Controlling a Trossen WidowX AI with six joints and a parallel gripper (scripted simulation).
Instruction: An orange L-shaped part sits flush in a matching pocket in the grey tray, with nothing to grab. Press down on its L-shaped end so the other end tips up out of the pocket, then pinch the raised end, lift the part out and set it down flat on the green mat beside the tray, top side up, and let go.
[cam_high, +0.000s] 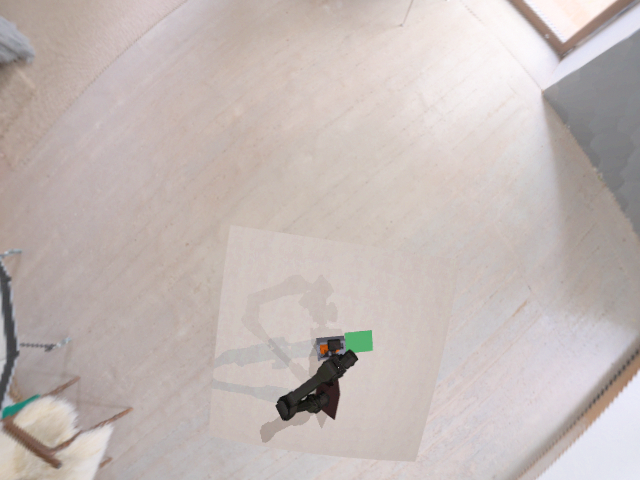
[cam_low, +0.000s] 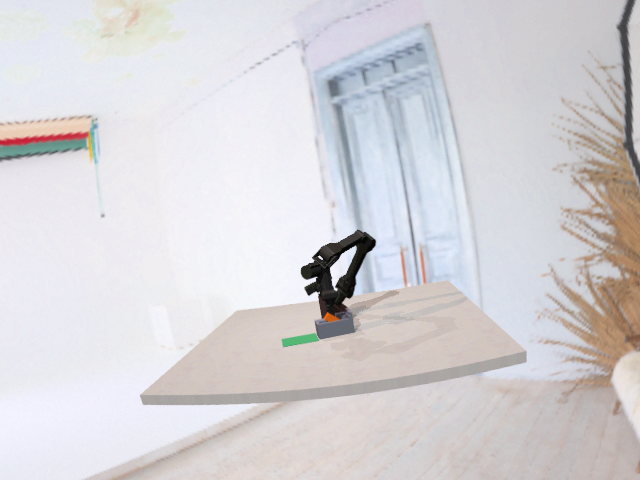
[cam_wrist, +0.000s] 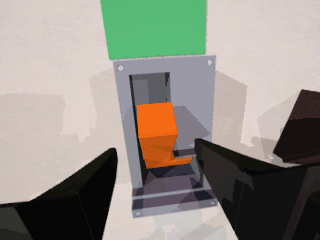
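Now: gripper tip 60 mm above the orange L-shaped part, 30 mm to the right of it and 30 mm past it. From my gripper tip the other things lie so: green mat 140 mm to the right, 120 mm below, 20 mm ahead.
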